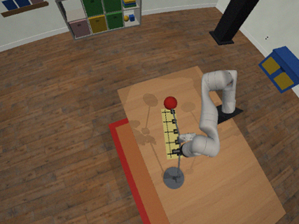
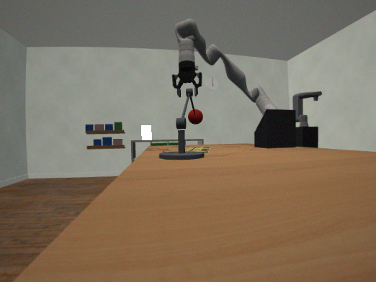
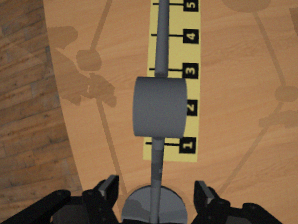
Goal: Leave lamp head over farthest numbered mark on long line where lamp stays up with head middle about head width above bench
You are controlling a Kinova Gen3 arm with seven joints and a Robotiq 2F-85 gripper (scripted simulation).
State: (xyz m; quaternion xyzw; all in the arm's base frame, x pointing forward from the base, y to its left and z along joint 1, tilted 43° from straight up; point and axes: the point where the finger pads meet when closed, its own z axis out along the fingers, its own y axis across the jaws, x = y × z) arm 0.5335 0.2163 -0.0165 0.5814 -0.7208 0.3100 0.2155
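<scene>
Now: hand 270 mm above the yellow numbered strip, 170 mm to the left of it and 80 mm past it. Also, from my hand: round grey base 240 mm below, 170 mm to the left, 40 mm ahead.
</scene>
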